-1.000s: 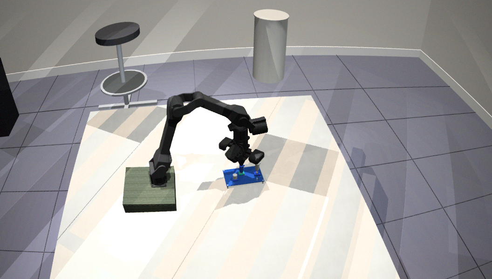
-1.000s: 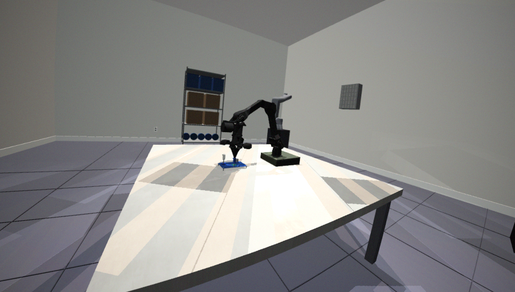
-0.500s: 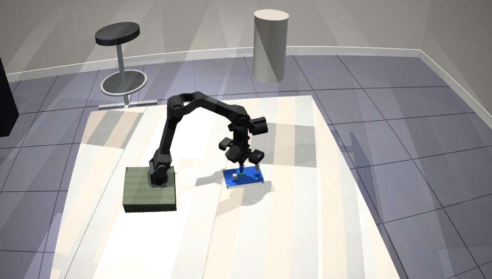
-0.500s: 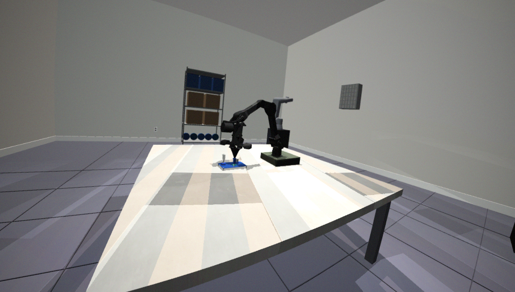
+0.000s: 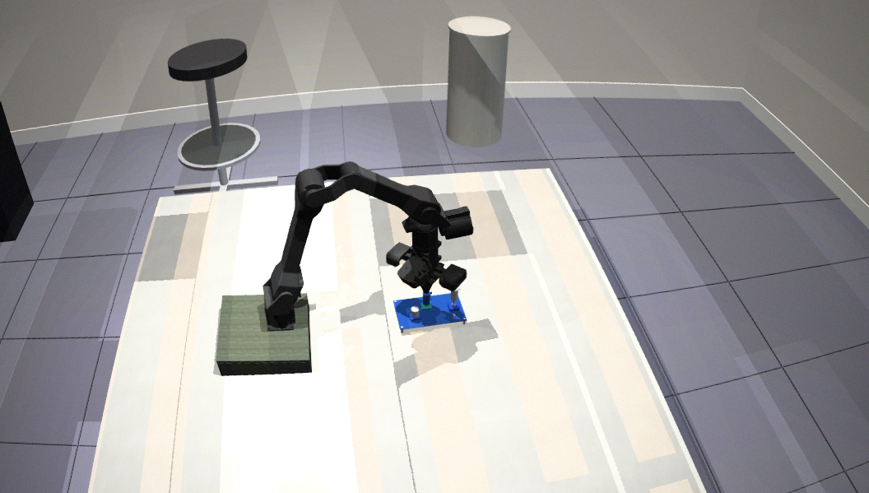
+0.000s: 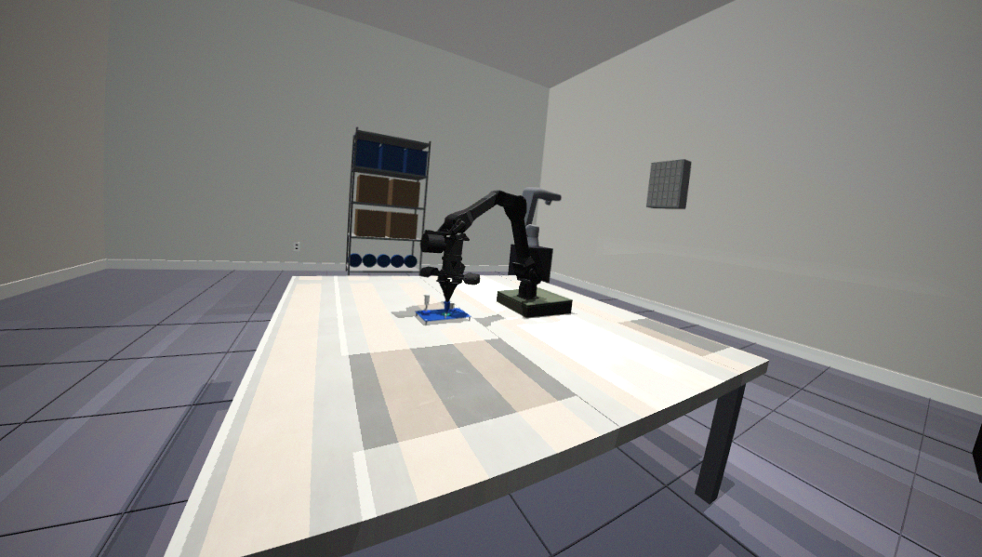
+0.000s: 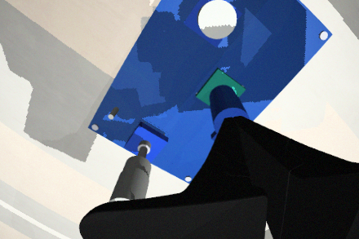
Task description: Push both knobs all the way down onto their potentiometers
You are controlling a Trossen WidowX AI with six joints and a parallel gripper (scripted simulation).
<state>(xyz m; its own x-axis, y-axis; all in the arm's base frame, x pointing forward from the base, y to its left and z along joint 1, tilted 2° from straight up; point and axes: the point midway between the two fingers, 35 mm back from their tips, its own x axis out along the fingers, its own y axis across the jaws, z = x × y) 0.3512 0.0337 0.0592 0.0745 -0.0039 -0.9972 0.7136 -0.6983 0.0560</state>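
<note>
My gripper tip is now 20 mm above the dark blue knob. Round my gripper tip: grey knob 60 mm ahead, 20 mm to the right, 10 mm above.
</note>
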